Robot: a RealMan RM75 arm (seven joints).
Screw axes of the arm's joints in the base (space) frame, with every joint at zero. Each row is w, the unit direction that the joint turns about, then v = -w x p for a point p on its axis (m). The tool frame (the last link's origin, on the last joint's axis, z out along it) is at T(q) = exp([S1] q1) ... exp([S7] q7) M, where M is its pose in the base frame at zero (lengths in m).
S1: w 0 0 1 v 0 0 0
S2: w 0 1 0 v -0.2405 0 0
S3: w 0 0 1 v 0 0 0
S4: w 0 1 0 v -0.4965 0 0
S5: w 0 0 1 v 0 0 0
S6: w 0 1 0 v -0.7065 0 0
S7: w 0 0 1 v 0 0 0
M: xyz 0 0 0.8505 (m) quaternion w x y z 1 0 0 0
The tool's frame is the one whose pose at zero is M.
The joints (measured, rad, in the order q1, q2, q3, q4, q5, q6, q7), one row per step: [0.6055, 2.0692, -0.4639, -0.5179, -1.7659, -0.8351, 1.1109]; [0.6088, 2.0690, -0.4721, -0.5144, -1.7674, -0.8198, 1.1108]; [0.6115, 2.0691, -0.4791, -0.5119, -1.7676, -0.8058, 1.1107]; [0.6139, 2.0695, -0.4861, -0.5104, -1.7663, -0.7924, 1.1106]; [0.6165, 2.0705, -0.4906, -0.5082, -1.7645, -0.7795, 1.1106]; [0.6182, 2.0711, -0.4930, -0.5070, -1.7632, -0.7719, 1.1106]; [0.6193, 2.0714, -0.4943, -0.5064, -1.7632, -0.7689, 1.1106]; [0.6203, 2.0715, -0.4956, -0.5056, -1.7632, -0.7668, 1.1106]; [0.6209, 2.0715, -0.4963, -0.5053, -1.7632, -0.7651, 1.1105]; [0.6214, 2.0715, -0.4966, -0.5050, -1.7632, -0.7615, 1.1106]
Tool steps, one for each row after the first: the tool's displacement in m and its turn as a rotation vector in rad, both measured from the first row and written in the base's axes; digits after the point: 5 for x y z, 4 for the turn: [0.00016, 0.00121, -0.00132, -0.0030, -0.0095, -0.0067]; [0.00035, 0.00227, -0.00228, -0.0043, -0.0173, -0.0131]; [0.00040, 0.00335, -0.00301, -0.0042, -0.0242, -0.0189]; [0.00049, 0.00429, -0.00388, -0.0031, -0.0282, -0.0256]; [0.00048, 0.00491, -0.00431, -0.0020, -0.0304, -0.0295]; [0.00028, 0.00526, -0.00464, -0.0023, -0.0317, -0.0305]; [0.00005, 0.00555, -0.00497, -0.0029, -0.0327, -0.0309]; [-0.00003, 0.00577, -0.00506, -0.0029, -0.0336, -0.0314]; [0.00023, 0.00598, -0.00498, -0.0019, -0.0350, -0.0339]
